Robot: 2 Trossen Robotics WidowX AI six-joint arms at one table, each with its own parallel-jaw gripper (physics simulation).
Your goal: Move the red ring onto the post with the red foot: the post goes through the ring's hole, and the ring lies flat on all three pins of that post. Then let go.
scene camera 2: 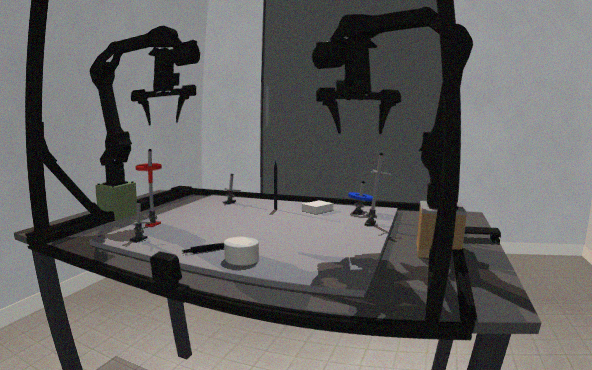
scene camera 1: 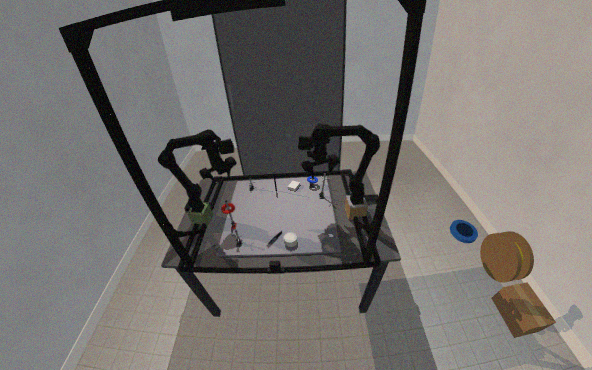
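Pixels of known places: left gripper, fingertip midpoint: [scene camera 2: 163, 124] [scene camera 1: 222, 180]; right gripper, fingertip midpoint: [scene camera 2: 360, 133] [scene camera 1: 321, 176]; left arm's base, link origin: [scene camera 2: 115, 183] [scene camera 1: 198, 208]; right arm's base, link origin: [scene camera 1: 356, 200].
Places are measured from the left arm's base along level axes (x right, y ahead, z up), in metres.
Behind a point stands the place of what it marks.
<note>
The red ring [scene camera 1: 223, 208] {x 0.063, y 0.203, z 0.070 m} [scene camera 2: 142, 167] {x 0.089, y 0.237, z 0.069 m} is around the tall post with the red foot [scene camera 1: 231, 218] {x 0.048, y 0.220, z -0.017 m} [scene camera 2: 151, 197] {x 0.047, y 0.221, z -0.012 m}, high on it. The post passes through its hole and its top sticks out above. The ring looks level in scene camera 2; the pins under it are too small to make out, with a red part just below the ring. My left gripper [scene camera 1: 218, 172] {x -0.043, y 0.185, z 0.169 m} [scene camera 2: 163, 123] {x -0.043, y 0.185, z 0.169 m} is open and empty, above and apart from the ring and the post top. My right gripper [scene camera 1: 320, 170] {x -0.125, y 0.695, z 0.142 m} [scene camera 2: 360, 133] {x -0.125, y 0.695, z 0.142 m} is open and empty, high over the back right.
A blue ring [scene camera 2: 360, 197] {x -0.303, y 0.649, z -0.035 m} is on a short post at the back right, beside a tall post [scene camera 2: 376, 187] {x -0.229, y 0.710, z 0.008 m}. A short post [scene camera 2: 138, 220] {x 0.156, y 0.283, z -0.040 m} stands near the red foot. Also there are a thin black spike [scene camera 2: 275, 187] {x -0.273, y 0.410, z -0.021 m}, a white block [scene camera 2: 317, 206] {x -0.283, y 0.533, z -0.066 m}, a white cylinder [scene camera 2: 241, 252] {x 0.157, y 0.566, z -0.060 m} and a black pen-like thing [scene camera 2: 204, 248] {x 0.134, y 0.462, z -0.077 m}.
</note>
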